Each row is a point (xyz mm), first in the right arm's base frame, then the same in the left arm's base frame.
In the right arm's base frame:
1: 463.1 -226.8 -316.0
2: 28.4 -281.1 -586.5
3: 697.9 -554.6 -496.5
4: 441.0 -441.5 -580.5
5: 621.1 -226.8 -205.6
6: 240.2 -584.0 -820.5
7: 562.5 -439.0 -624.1
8: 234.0 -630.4 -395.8
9: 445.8 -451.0 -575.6
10: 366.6 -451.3 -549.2
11: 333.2 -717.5 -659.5
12: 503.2 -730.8 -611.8
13: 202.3 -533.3 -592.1
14: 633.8 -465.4 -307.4
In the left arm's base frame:
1: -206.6 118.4 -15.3
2: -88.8 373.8 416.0
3: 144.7 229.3 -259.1
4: 95.5 271.7 26.6
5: -252.9 43.3 -186.7
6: 293.1 470.4 225.8
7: 171.6 195.3 -44.4
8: -64.3 566.5 12.3
9: 96.2 277.3 16.3
10: 47.9 325.8 64.2
11: 229.9 547.3 19.7
12: 247.1 468.1 -137.7
13: 62.6 480.0 171.7
14: -73.6 217.3 -257.6

